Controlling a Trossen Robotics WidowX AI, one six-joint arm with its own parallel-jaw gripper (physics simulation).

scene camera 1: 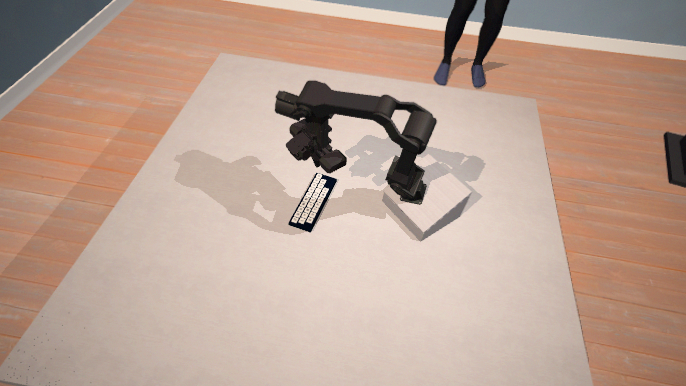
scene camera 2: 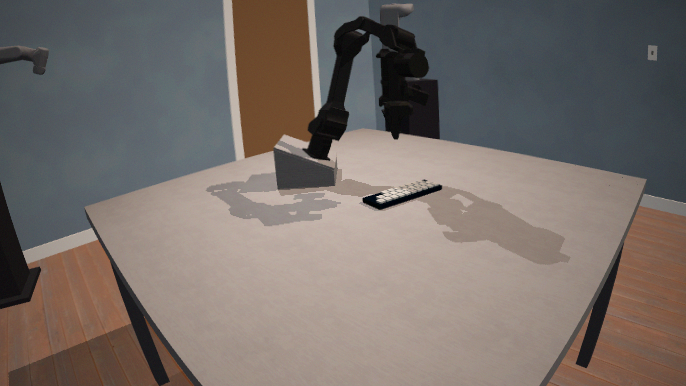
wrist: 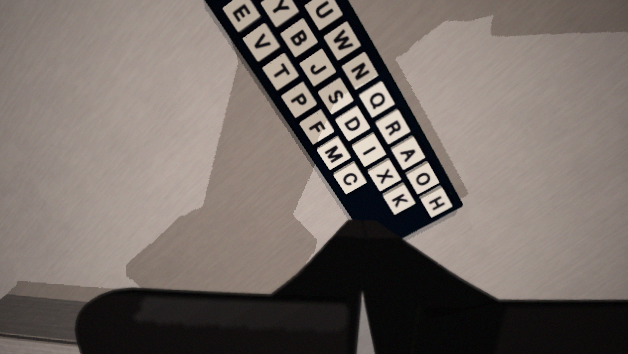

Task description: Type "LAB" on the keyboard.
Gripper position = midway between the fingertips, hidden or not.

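Note:
A keyboard (scene camera 1: 314, 199) is here in the scene. I see the same keyboard (scene camera 2: 406, 192) in another place too, and the wrist view gives me the keyboard (wrist: 324, 74) as well. As for my own gripper (scene camera 1: 317, 166), I also find the gripper (scene camera 2: 395, 139) and, in the wrist view, the gripper (wrist: 360, 234).

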